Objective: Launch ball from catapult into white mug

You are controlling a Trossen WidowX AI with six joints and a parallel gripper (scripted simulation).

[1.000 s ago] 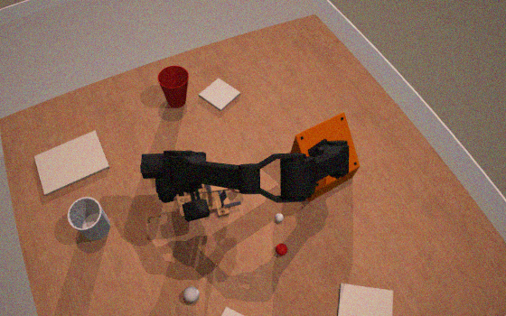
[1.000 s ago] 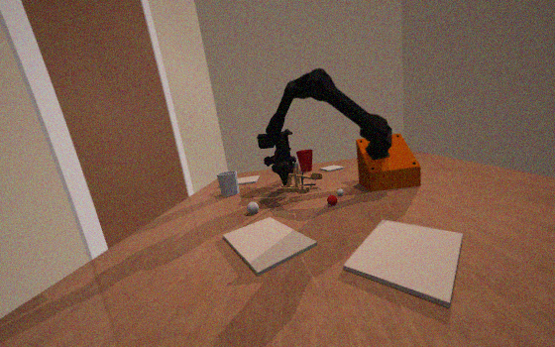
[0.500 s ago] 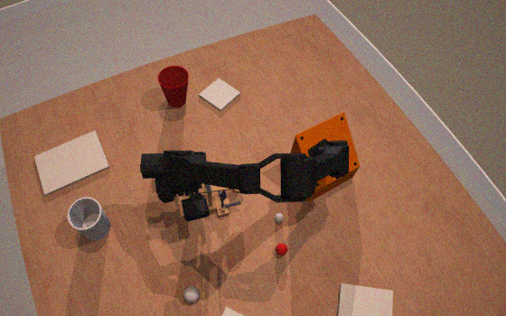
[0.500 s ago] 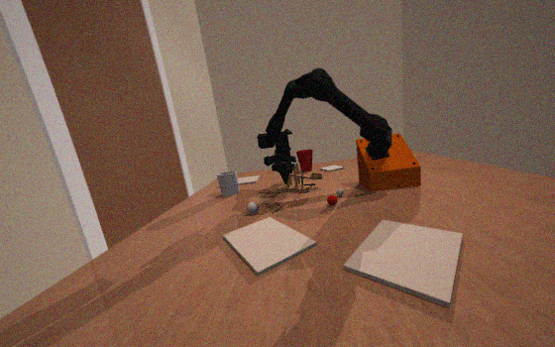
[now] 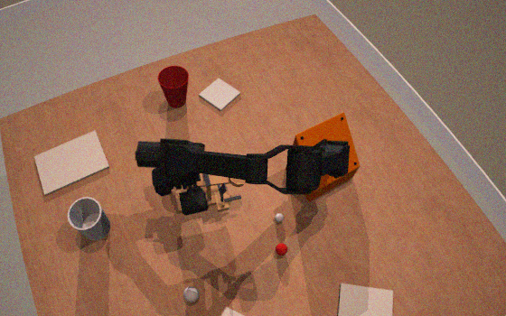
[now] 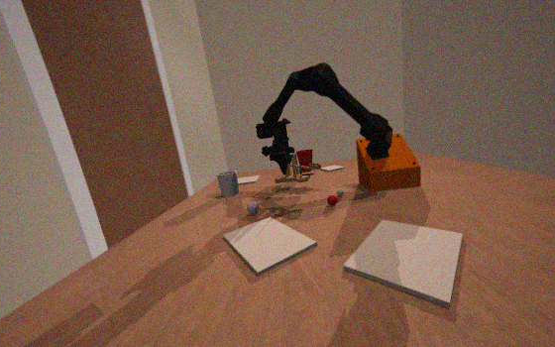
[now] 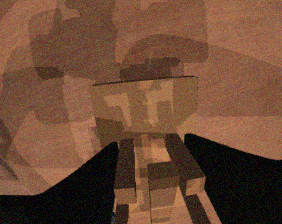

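Right now the red ball is 12 cm behind my gripper tip, 25 cm to the left of it and 6 cm below it. From my gripper tip the other things lie so: larger white ball 14 cm ahead, 22 cm to the left, 6 cm below; then wooden catapult 6 cm behind, 4 cm to the left, 2 cm above; then small white ball 17 cm behind, 18 cm to the left, 6 cm below.
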